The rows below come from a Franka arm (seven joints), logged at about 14 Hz.
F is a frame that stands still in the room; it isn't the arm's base.
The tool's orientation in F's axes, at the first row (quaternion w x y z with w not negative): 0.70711, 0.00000, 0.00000, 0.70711
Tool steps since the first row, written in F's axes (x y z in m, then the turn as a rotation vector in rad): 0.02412, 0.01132, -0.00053, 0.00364, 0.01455, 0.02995; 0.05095, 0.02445, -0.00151, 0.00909, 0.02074, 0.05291; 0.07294, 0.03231, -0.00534, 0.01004, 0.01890, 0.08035; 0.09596, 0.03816, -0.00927, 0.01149, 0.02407, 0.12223; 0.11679, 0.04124, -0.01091, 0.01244, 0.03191, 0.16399
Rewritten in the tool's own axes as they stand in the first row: 0.01132, -0.02412, -0.00053, 0.01455, -0.00364, 0.02995; 0.02445, -0.05095, -0.00151, 0.02074, -0.00909, 0.05291; 0.03231, -0.07294, -0.00534, 0.01890, -0.01004, 0.08035; 0.03816, -0.09596, -0.00927, 0.02407, -0.01149, 0.12223; 0.04124, -0.11679, -0.01091, 0.03191, -0.01244, 0.16399
